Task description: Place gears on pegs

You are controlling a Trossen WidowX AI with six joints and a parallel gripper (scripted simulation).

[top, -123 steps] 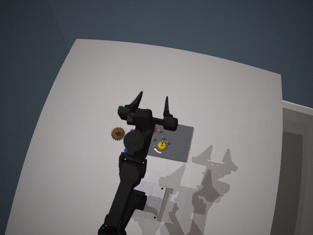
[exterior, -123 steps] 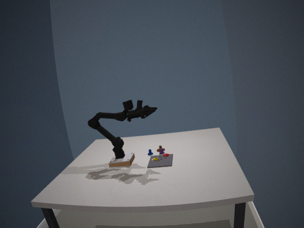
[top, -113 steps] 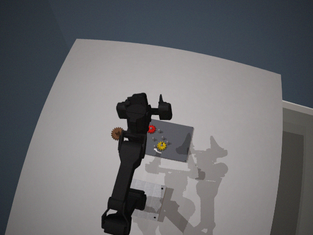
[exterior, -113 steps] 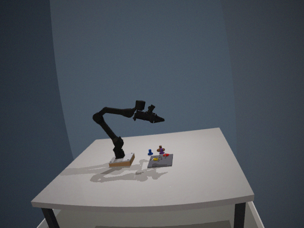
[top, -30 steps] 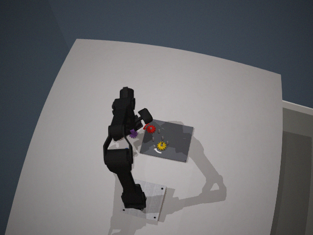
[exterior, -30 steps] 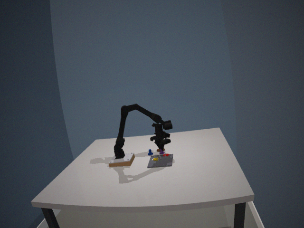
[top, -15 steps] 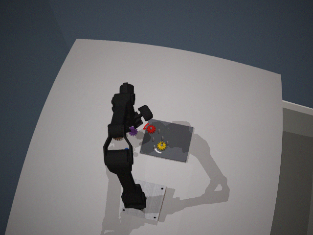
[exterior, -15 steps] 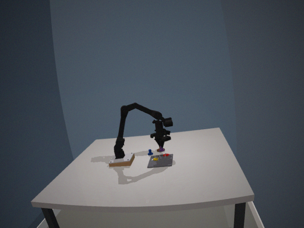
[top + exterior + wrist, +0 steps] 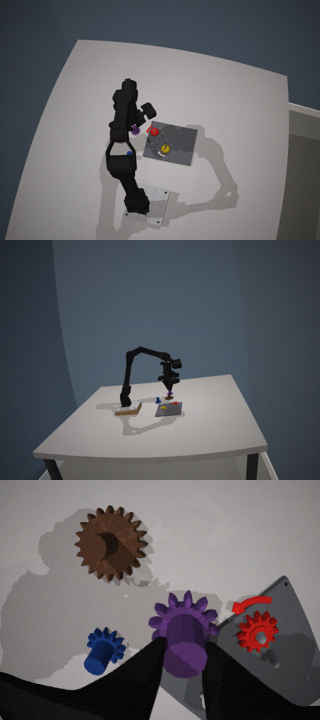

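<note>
Right now the red gear is 70 mm to the right of my gripper tip, 70 mm below it and 40 mm ahead of it. Also, from my gripper tip: brown gear: 70 mm to the left, 70 mm below, 20 mm behind; purple gear: 10 mm below; red arrow: 80 mm below, 40 mm to the right, 40 mm ahead.
</note>
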